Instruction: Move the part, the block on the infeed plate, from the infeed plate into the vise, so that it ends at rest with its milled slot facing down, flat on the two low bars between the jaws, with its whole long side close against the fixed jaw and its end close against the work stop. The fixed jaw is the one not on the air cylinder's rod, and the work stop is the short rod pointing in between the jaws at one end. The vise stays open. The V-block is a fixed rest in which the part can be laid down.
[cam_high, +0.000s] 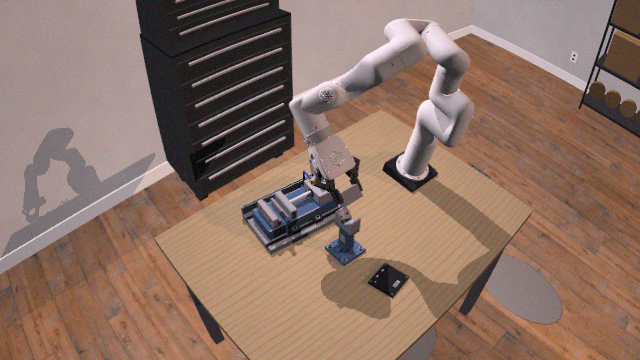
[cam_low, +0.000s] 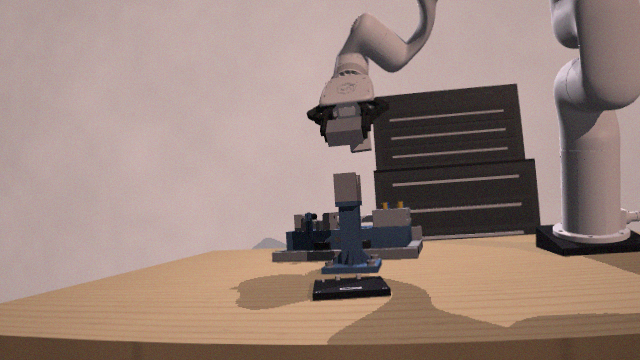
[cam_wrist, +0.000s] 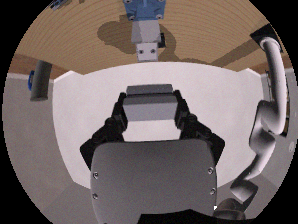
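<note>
The part lies 10 mm below my hand. The rest, counted from my hand: air cylinder: 80 mm behind, 180 mm to the right, 160 mm below; then white cylinder rod: 10 mm behind, 190 mm to the right, 160 mm below.
</note>
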